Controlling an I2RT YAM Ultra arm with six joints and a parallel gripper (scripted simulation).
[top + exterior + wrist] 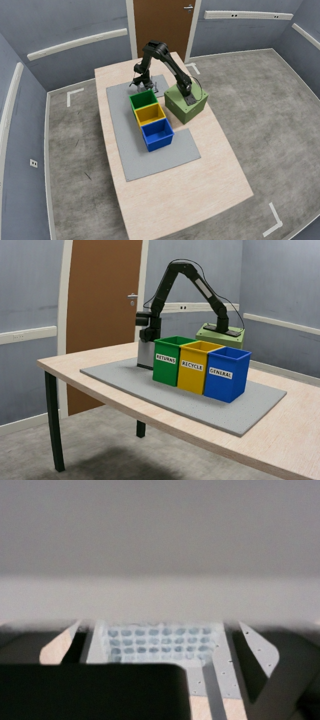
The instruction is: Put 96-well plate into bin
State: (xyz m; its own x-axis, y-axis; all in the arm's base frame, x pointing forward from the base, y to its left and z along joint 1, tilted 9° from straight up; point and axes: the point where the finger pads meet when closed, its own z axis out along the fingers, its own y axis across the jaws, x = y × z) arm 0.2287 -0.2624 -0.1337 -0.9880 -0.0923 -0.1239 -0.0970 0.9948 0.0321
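Now: the yellow recycle bin 90 mm ahead of my hand, 330 mm to the left of it and 30 mm above it. Also, from my hand: blue general bin (80 mm ahead, 460 mm to the left, 30 mm above); then clear 96-well plate (10 mm below); then green returns bin (90 mm ahead, 200 mm to the left, 30 mm above).
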